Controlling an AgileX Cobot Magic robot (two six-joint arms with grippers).
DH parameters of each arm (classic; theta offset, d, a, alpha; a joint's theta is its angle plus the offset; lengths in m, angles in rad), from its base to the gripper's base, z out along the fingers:
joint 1: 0 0.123 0 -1.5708
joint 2: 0.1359 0 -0.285 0
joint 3: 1.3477 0 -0.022 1.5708
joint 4: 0 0.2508 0 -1.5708
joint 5: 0 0 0.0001 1.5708
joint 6: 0 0.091 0 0
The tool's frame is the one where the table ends.
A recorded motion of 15 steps. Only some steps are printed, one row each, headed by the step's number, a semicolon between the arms.
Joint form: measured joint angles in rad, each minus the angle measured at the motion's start. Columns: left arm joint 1, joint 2, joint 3, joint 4, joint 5, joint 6; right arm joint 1, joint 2, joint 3, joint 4, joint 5, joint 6.
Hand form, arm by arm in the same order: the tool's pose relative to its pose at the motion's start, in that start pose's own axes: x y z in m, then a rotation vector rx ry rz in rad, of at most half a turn. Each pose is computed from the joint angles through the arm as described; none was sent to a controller.
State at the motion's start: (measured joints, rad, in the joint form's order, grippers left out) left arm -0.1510 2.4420 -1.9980 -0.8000 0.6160 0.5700; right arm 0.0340 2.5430 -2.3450 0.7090 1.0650 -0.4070
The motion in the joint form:
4: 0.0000 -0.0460 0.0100 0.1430 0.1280 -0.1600; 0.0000 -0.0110 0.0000 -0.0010 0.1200 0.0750
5: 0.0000 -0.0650 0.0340 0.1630 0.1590 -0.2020; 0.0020 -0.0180 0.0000 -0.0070 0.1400 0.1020
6: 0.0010 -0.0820 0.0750 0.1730 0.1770 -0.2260; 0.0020 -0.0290 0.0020 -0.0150 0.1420 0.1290
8: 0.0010 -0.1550 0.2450 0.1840 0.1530 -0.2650; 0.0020 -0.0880 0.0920 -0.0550 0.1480 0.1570
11: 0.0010 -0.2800 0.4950 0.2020 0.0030 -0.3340; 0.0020 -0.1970 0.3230 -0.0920 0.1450 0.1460
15: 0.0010 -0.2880 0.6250 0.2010 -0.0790 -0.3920; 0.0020 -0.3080 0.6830 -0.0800 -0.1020 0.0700
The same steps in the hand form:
4: 0.0023 -0.0073 -0.0169 -0.0154 0.1225 -0.0335; 0.0076 0.0073 -0.0051 -0.0424 0.1033 0.0680
5: 0.0063 -0.0093 -0.0216 -0.0181 0.1607 -0.0632; 0.0081 0.0104 -0.0076 -0.0436 0.1200 0.0869
6: 0.0145 -0.0089 -0.0239 -0.0225 0.2011 -0.0910; 0.0066 0.0126 -0.0117 -0.0357 0.1175 0.1052
8: 0.0409 -0.0083 -0.0336 -0.0544 0.2689 -0.1598; 0.0145 0.0157 -0.0205 -0.0012 0.1606 0.1344
11: 0.0707 -0.0068 -0.0553 -0.1461 0.2446 -0.2487; 0.0445 0.0176 -0.0274 0.0291 0.2701 0.1754
15: 0.1037 0.0030 -0.0515 -0.2060 0.2744 -0.3406; 0.0943 0.0045 -0.0169 0.1060 0.2498 0.2234

